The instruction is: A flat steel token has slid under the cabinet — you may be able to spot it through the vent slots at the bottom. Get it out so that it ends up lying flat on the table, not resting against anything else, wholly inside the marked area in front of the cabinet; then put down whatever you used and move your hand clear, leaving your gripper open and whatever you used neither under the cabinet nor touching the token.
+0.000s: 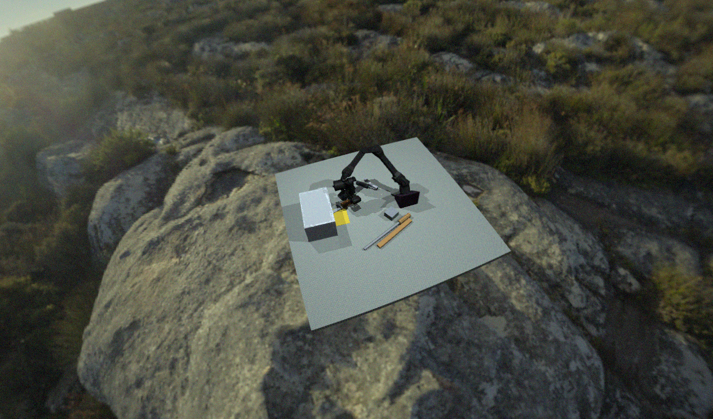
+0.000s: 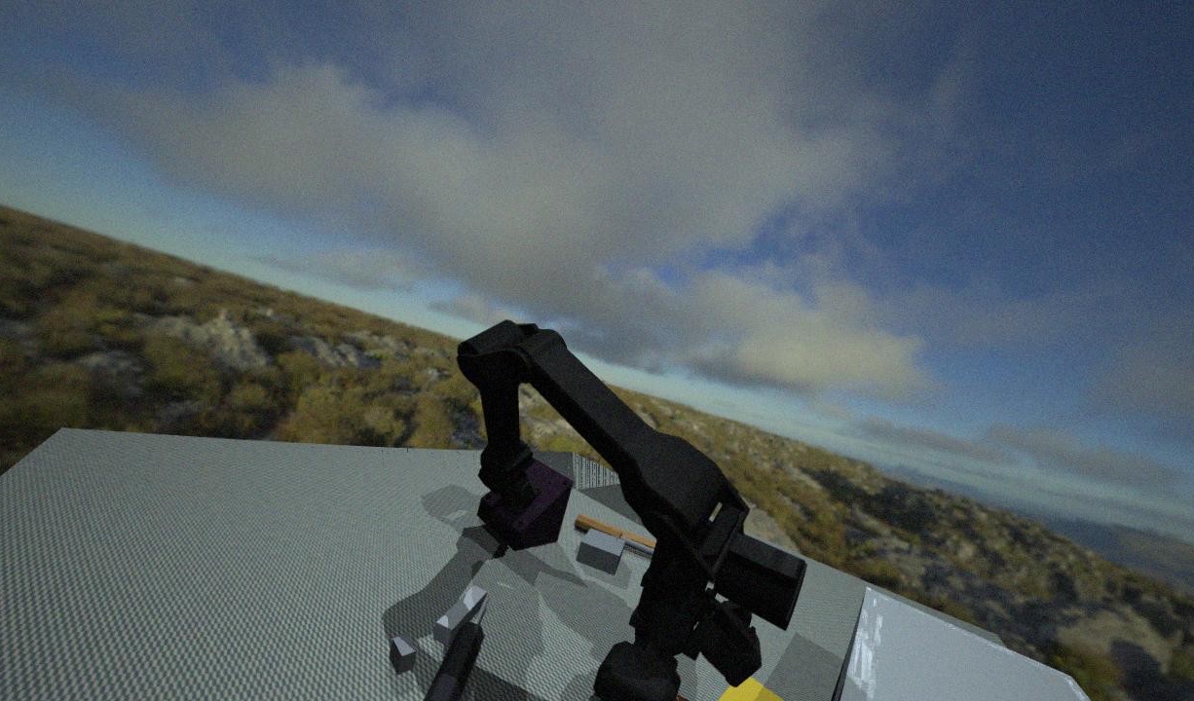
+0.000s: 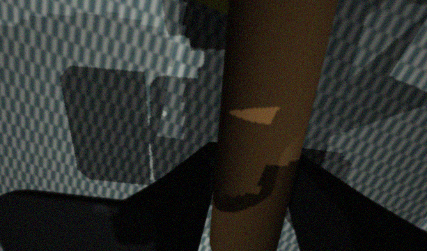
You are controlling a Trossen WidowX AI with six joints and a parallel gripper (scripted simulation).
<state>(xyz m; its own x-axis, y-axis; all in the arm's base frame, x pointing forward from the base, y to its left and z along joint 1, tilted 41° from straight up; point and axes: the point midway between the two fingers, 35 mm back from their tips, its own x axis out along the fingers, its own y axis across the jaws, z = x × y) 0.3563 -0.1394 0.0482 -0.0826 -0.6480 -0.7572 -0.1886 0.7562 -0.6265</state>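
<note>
The grey bar lies 21 cm behind my gripper tip and 7 cm to the right of it. Round my gripper tip: grey block (22 cm to the left, 20 cm behind, 1 cm above); small grey cube (19 cm behind, 15 cm to the right); wooden stick (36 cm to the left, 16 cm behind).
</note>
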